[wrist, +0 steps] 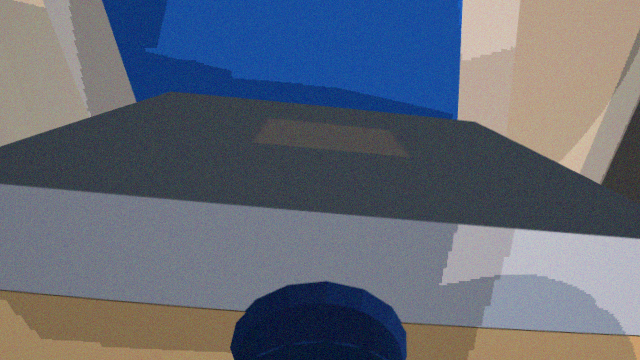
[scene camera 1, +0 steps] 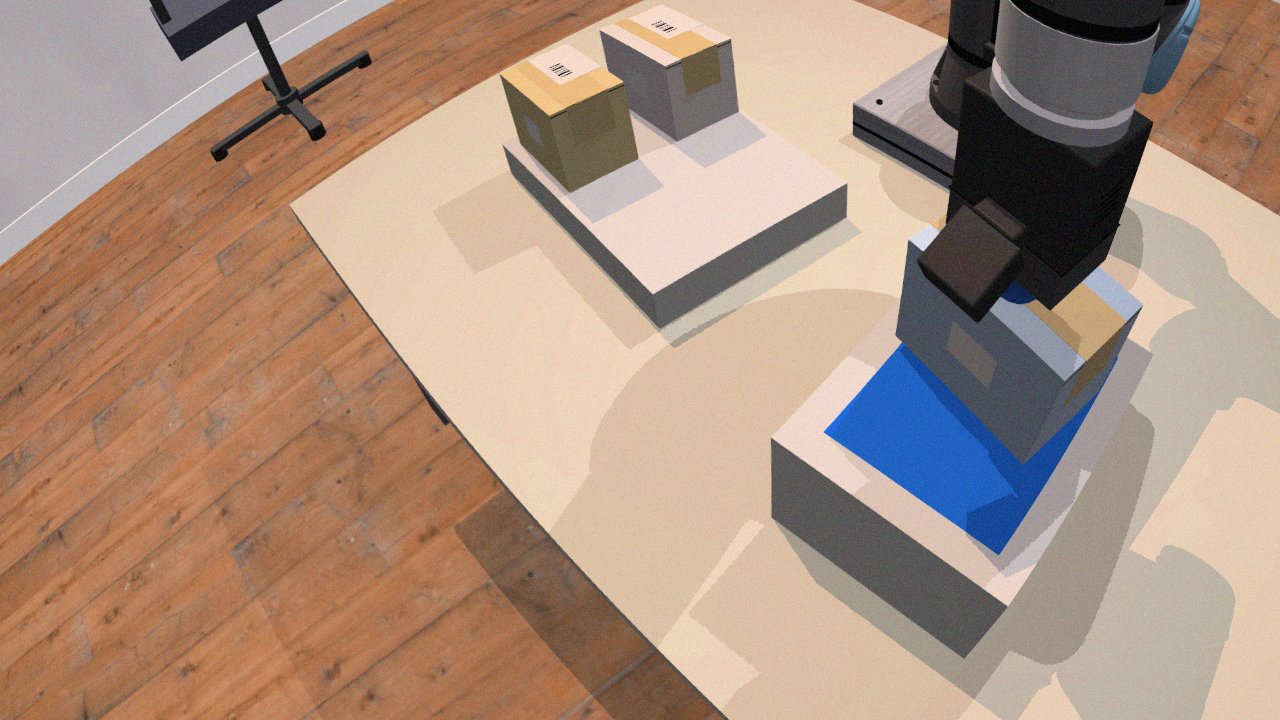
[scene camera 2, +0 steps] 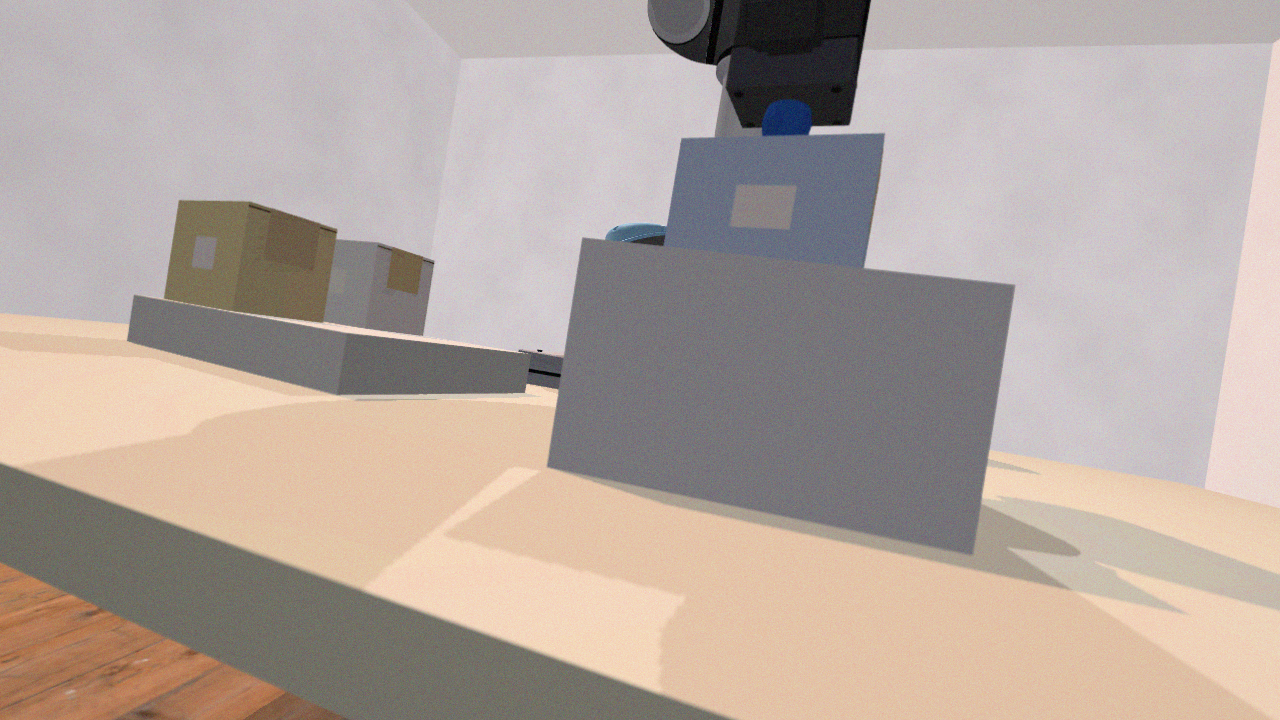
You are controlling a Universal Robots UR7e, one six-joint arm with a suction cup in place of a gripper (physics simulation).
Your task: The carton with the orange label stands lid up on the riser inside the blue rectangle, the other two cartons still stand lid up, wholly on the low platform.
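Places are measured from the arm's base along level axes (x ahead, y up, z right), in centimetres.
Where they show: end effector, tool point: (wrist: 319, 306) (scene camera 1: 1012, 295) (scene camera 2: 778, 172).
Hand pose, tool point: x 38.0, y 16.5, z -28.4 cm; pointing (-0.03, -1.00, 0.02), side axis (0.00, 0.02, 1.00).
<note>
Each offset is from my tool point to the centre of the thing. Level surfaces: height alone.
My suction cup gripper (scene camera 1: 1018, 293) (scene camera 2: 786, 118) (wrist: 320, 322) is on the lid of a blue-grey carton {dx -1.5, dy -3.6, dz +0.0 cm} (scene camera 1: 975, 358) (scene camera 2: 769, 201) (wrist: 320, 175) and holds it lid up. An orange label does not show; the side bears a pale beige patch. The carton is over the rear part of the blue rectangle {dx +0.4, dy -9.5, dz -0.5 cm} (scene camera 1: 904, 438) (wrist: 310, 40) on the riser {dx +0.4, dy -15.5, dz -0.5 cm} (scene camera 1: 877, 546) (scene camera 2: 778, 385). Its bottom is at or very near the riser's top; any gap is hidden. A tan carton {dx +5.3, dy -11.5, dz +52.2 cm} (scene camera 1: 581, 134) (scene camera 2: 205, 268) and a grey carton {dx -7.9, dy -11.5, dz +52.2 cm} (scene camera 1: 653, 89) (scene camera 2: 362, 282) stand lid up on the low platform {dx -0.9, dy -19.1, dz +44.4 cm} (scene camera 1: 716, 214) (scene camera 2: 429, 367).
The robot's base plate (scene camera 1: 895, 143) is at the back, behind the riser. The table {dy -21.5 cm} (scene camera 1: 501, 358) (scene camera 2: 313, 501) has its edge at the left in scene camera 1. A dark stand (scene camera 1: 286, 98) is on the wooden floor beyond the table.
</note>
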